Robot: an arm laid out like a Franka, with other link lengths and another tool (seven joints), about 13 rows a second.
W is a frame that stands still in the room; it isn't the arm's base.
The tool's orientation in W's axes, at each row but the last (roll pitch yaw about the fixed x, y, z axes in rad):
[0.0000, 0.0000, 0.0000]
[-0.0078, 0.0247, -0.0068]
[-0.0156, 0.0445, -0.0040]
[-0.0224, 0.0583, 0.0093]
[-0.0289, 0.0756, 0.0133]
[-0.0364, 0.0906, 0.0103]
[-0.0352, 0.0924, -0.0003]
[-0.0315, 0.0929, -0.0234]
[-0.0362, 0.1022, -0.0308]
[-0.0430, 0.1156, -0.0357]
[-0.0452, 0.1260, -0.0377]
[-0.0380, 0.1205, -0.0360]
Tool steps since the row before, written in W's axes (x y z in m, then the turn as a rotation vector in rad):
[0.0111, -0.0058, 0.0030, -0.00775, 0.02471, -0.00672]
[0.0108, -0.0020, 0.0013, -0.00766, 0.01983, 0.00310]
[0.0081, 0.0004, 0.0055, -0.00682, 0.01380, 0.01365]
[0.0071, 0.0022, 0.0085, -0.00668, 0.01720, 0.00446]
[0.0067, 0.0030, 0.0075, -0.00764, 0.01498, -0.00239]
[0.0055, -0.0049, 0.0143, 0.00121, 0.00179, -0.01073]
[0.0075, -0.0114, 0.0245, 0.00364, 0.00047, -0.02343]
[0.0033, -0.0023, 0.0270, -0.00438, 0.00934, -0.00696]
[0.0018, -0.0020, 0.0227, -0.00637, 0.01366, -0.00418]
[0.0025, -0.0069, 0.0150, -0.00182, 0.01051, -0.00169]
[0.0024, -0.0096, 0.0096, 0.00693, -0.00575, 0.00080]
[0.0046, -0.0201, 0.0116, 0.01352, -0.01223, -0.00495]
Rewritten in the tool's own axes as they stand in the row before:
[0.0111, -0.0058, 0.0030, -0.00775, 0.02471, -0.00672]
[0.0108, -0.0019, 0.0016, -0.00787, 0.01975, 0.00306]
[0.0078, 0.0003, 0.0059, -0.00748, 0.01356, 0.01354]
[0.0066, 0.0019, 0.0089, -0.00677, 0.01717, 0.00446]
[0.0062, 0.0027, 0.0081, -0.00724, 0.01516, -0.00251]
[0.0041, -0.0055, 0.0145, 0.00219, 0.00216, -0.01050]
[0.0052, -0.0123, 0.0247, 0.00579, 0.00128, -0.02296]
[0.0008, -0.0031, 0.0271, -0.00393, 0.00946, -0.00706]
[-0.0005, -0.0028, 0.0227, -0.00633, 0.01362, -0.00436]
[0.0010, -0.0075, 0.0149, -0.00198, 0.01051, -0.00148]
[0.0015, -0.0099, 0.0094, 0.00698, -0.00556, 0.00144]
[0.0039, -0.0204, 0.0114, 0.01445, -0.01160, -0.00368]

